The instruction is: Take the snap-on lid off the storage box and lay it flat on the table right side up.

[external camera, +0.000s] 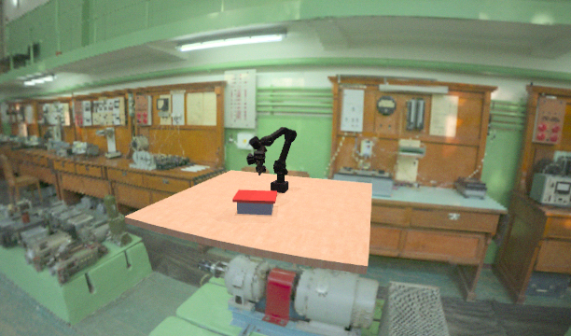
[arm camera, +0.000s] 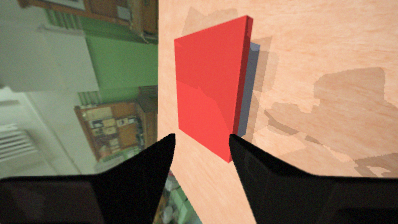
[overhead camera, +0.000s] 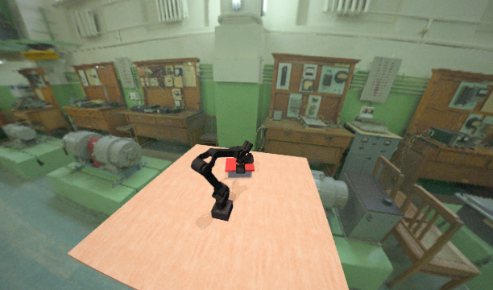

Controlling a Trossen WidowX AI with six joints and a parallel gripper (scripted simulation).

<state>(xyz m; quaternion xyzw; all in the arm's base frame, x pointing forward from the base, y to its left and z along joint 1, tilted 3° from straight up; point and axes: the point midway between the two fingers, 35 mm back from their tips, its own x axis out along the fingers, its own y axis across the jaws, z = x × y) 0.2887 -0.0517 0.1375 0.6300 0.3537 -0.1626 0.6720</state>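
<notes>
Now: gripper tip 12 cm short of the red lid, 3 cm to the right of it and 11 cm above it. From my gripper tip the other things lie so: storage box (12 cm ahead, 3 cm to the left, 15 cm below).
</notes>
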